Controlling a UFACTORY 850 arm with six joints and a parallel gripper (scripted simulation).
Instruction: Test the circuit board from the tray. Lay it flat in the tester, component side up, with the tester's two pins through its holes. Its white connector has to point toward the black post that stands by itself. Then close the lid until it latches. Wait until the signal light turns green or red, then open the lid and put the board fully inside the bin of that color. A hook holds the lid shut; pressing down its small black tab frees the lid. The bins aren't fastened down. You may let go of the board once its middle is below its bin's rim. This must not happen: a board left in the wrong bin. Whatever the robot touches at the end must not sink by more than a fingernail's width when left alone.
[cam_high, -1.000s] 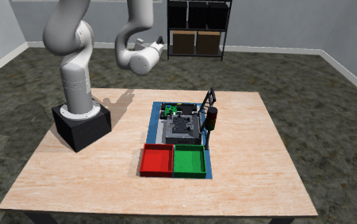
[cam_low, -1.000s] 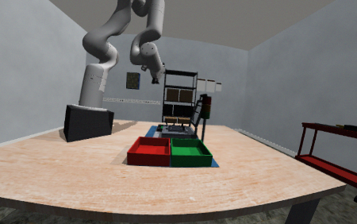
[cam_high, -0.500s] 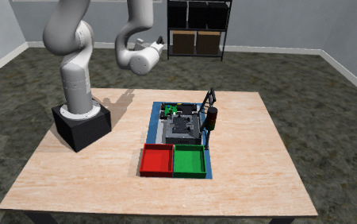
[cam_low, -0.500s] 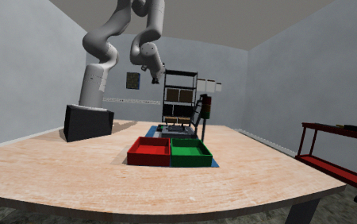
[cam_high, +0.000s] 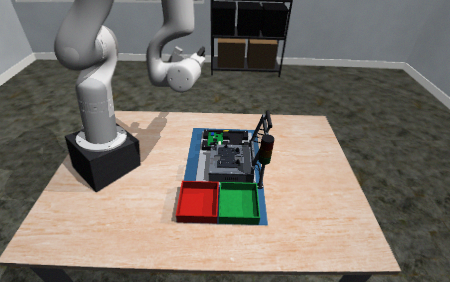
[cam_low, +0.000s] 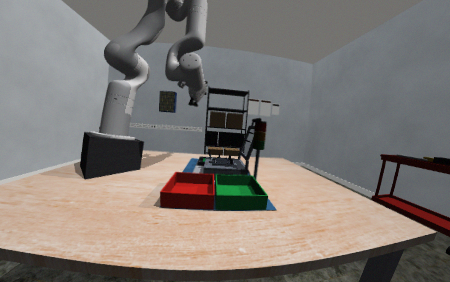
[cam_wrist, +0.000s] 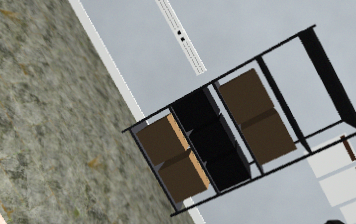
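My hand is 80 mm short of the green circuit board, 40 mm to the left of it and 360 mm above it. From my hand the other things lie so: dark nest (160 mm ahead, 190 mm to the right, 310 mm below); clear lid (280 mm ahead, 190 mm to the right, 200 mm below); red bin (70 mm ahead, 410 mm to the right, 370 mm below).
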